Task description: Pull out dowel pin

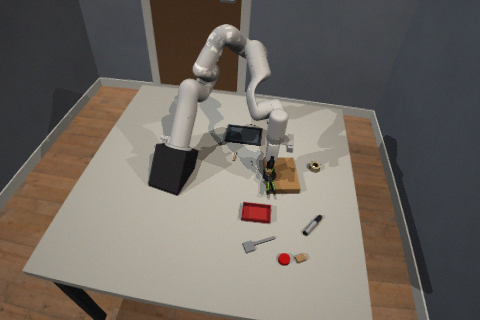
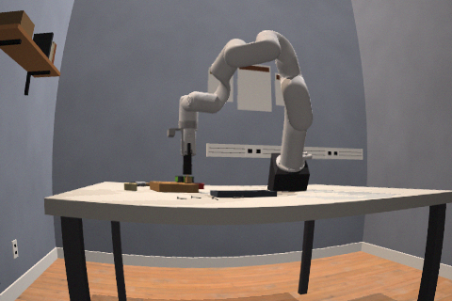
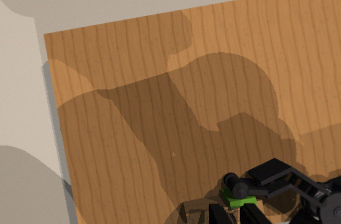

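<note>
My hand is 2 cm above the dowel pin. From my hand the other things lie so: red tray 4 cm behind, 23 cm to the right, 8 cm below; then small wooden block 4 cm below; then loose dowel 18 cm behind, 10 cm to the left, 8 cm below.
</note>
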